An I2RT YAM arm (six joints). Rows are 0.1 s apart.
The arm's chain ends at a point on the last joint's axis. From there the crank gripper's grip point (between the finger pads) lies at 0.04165 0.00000 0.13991 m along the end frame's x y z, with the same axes.
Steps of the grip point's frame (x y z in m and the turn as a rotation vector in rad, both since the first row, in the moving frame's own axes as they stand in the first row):
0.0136 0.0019 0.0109 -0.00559 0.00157 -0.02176
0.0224 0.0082 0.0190 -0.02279 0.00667 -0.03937
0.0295 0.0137 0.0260 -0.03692 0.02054 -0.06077
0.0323 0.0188 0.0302 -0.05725 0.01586 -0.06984
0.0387 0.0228 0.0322 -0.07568 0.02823 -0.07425
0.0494 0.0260 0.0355 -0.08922 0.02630 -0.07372
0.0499 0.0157 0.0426 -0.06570 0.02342 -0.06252
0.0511 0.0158 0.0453 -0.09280 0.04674 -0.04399
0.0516 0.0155 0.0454 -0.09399 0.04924 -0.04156
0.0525 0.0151 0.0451 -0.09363 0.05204 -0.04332
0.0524 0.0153 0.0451 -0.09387 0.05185 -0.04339
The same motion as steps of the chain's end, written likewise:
0.0134 0.0020 0.0110 -0.00559 0.00157 -0.02176
0.0214 0.0067 0.0193 -0.02279 0.00667 -0.03937
0.0266 0.0112 0.0269 -0.03692 0.02054 -0.06077
0.0299 0.0138 0.0310 -0.05725 0.01586 -0.06984
0.0345 0.0155 0.0337 -0.07568 0.02823 -0.07425
0.0454 0.0168 0.0371 -0.08922 0.02630 -0.07372
0.0464 0.0093 0.0438 -0.06570 0.02342 -0.06252
0.0444 0.0049 0.0479 -0.09280 0.04674 -0.04399
0.0445 0.0043 0.0482 -0.09399 0.04924 -0.04156
0.0450 0.0041 0.0480 -0.09363 0.05204 -0.04332
0.0450 0.0043 0.0480 -0.09387 0.05185 -0.04339

